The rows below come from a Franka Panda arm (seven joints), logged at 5 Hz.
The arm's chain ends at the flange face. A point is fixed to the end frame.
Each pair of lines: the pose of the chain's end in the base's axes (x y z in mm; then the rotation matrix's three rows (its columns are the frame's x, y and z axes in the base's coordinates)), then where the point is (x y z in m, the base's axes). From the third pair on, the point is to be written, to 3 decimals.
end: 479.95 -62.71 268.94; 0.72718 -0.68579 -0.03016; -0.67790 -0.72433 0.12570; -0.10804 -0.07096 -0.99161
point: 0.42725 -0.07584 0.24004
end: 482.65 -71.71 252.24; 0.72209 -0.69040 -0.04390; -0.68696 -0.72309 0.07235; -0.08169 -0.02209 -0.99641
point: 0.42947 -0.08607 0.22484
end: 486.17 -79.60 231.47; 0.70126 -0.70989 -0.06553; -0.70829 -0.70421 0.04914; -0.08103 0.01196 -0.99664
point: 0.432 -0.093 0.206
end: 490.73 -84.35 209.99; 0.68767 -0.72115 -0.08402; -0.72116 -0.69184 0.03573; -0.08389 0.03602 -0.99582
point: 0.436 -0.097 0.185
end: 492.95 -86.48 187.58; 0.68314 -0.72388 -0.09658; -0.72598 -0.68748 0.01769; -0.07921 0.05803 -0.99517
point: 0.438 -0.100 0.164
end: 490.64 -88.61 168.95; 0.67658 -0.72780 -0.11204; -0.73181 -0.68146 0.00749; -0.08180 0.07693 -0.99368
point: 0.435 -0.102 0.146
